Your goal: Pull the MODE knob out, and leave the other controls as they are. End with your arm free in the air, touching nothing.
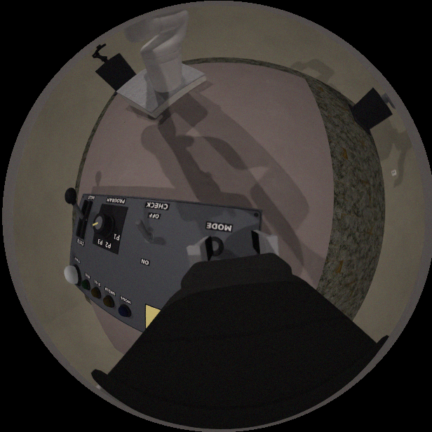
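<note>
The MODE knob [217,246] is a small dark round knob on the grey control panel [175,280], just below the white MODE label, which shows upside down. My gripper [231,241] is open, with its two pale fingers with dark pads wide apart. It is above the panel's MODE corner. The knob shows between the fingers, closer to the left one, and its lower part is partly hidden by the gripper body. I cannot tell the height of the fingertips over the knob.
On the panel are the CHECK toggle [145,231], the PROGRAM dial [102,223], a black ball lever [70,195], a white ball knob [72,274], coloured buttons or lamps [109,301] and a yellow label [152,316]. The arm's white base [162,75] stands at the top.
</note>
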